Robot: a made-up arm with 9 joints. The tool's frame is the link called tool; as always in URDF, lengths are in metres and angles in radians.
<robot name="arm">
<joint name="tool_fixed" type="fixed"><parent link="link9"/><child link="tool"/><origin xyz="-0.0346 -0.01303 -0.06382" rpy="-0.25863 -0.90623 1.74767"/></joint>
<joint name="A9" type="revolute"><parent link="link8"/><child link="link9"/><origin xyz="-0.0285 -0.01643 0.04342" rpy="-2.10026 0.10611 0.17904"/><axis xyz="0 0 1"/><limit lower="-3.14" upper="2.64"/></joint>
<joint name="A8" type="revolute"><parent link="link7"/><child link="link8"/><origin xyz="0.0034 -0.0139 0.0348" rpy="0.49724 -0.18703 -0.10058"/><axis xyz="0 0 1"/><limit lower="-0.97" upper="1.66"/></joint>
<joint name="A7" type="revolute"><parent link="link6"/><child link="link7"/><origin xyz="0.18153 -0.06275 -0.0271" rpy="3.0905 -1.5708 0"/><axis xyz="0 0 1"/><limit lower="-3.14" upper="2.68"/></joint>
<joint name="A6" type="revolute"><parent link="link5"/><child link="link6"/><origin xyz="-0.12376 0.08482 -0.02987" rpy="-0.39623 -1.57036 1.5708"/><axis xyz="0 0 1"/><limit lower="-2.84" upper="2.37"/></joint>
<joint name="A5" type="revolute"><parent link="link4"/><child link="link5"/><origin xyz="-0.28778 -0.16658 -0.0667" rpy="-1.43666 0.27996 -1.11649"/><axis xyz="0 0 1"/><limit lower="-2.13" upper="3.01"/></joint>
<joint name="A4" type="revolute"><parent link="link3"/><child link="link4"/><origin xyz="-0.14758 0.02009 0.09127" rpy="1.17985 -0.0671 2.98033"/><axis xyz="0 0 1"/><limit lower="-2.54" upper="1.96"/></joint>
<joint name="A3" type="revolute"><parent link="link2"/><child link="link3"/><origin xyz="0.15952 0.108 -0.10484" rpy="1.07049 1.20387 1.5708"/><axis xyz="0 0 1"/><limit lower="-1.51" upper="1.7"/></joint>
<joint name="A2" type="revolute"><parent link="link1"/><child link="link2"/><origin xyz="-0.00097 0.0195 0.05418" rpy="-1.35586 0.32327 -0.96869"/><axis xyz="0 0 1"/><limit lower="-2.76" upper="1.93"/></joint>
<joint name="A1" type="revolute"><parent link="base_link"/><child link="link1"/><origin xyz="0.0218 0.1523 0.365" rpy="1.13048 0.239 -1.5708"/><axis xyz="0 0 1"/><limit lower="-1.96" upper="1.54"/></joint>
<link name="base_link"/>
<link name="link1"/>
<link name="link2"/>
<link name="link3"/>
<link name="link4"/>
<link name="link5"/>
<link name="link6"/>
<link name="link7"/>
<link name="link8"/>
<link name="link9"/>
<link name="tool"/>
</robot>
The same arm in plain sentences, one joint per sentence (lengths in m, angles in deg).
The arm has nine revolute joints in a row. What follows holds with every joint at zero, and every direction is one of the base frame's.
The first joint is mounted 0.0218 m along +x and 0.1523 m along +y and 0.365 m along +z from the base frame's origin and rotates about the direction (-0.904618, -0.100902, 0.414108), from -112.3 to 88.24 deg.
The second joint is mounted 0.0407 m along -x and 0.0087 m along -y and 0.0398 m along +z from the first joint and rotates about the direction (0.029101, -0.946527, 0.321309), from -158.14 to 110.58 deg.
The third joint is mounted 0.0975 m along +x and 0.0492 m along +y and 0.1902 m along -z from the second joint and rotates about the direction (0.412002, -0.440003, -0.797905), from -86.52 to 97.4 deg.
The fourth joint is mounted 0.0058 m along +x and 0.1739 m along -y and 0.0155 m along -z from the third joint and rotates about the direction (0.985336, -0.133705, 0.106004), from -145.53 to 112.3 deg.
The fifth joint is mounted 0.0277 m along -x and 0.3343 m along +y and 0.0499 m along +z from the fourth joint and rotates about the direction (0.0004, -0.998704, -0.0509), from -122.04 to 172.46 deg.
The sixth joint is mounted 0.0305 m along -x and 0.0373 m along +y and 0.1452 m along -z from the fifth joint and rotates about +x, from -162.72 to 135.79 deg.
The seventh joint is mounted 0.0271 m along -x and 0.1845 m along -y and 0.0534 m along +z from the sixth joint and rotates about -y, from -179.91 to 153.55 deg.
The eighth joint is mounted 0.0034 m along +x and 0.0348 m along -y and 0.0139 m along -z from the seventh joint and rotates about the direction (-0.210493, -0.863573, -0.458186), from -55.58 to 95.11 deg.
The ninth joint is mounted 0.037 m along -x and 0.0245 m along -y and 0.0316 m along -z from the eighth joint and rotates about the direction (-0.095998, 0.078499, 0.992281), from -179.91 to 151.26 deg.
The tool frame, which is the frame that the pose is given for, is mounted 0.0301 m along -x and 0.0118 m along -y and 0.0663 m along -z from the ninth joint; its axes are the base frame's turned by roll -22.94, pitch -47.12 and yaw 96.08 deg (as in URDF: about the fixed x, then y, then z).

